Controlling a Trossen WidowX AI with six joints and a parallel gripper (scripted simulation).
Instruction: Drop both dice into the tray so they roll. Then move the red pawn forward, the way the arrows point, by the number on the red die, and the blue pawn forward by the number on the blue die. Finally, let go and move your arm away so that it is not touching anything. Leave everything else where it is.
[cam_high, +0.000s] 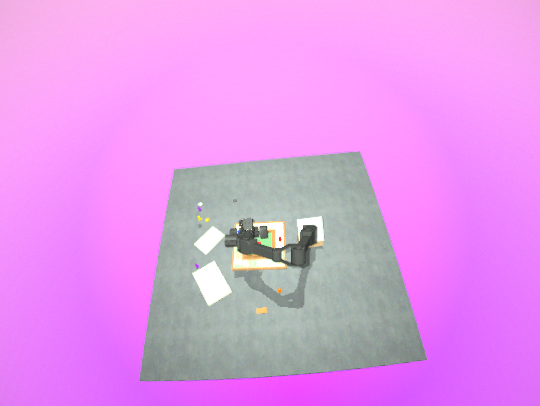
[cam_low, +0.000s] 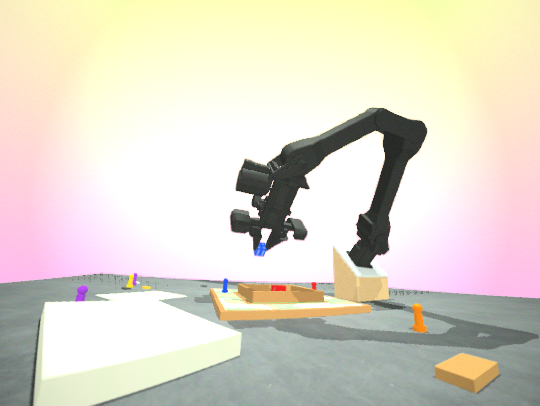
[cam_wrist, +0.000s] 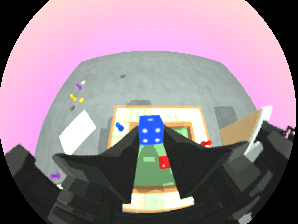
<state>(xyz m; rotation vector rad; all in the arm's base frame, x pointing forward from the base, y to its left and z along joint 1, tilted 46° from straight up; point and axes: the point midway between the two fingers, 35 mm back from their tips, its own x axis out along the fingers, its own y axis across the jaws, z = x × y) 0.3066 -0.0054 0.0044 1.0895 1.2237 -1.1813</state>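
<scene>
The red pawn is 150 mm behind my gripper tip, 20 mm to the left of it and 90 mm below it. The rest, counted from my gripper tip: orange pawn (140 mm behind, 300 mm to the left, 110 mm below); blue pawn (70 mm ahead, 30 mm to the right, 90 mm below).
</scene>
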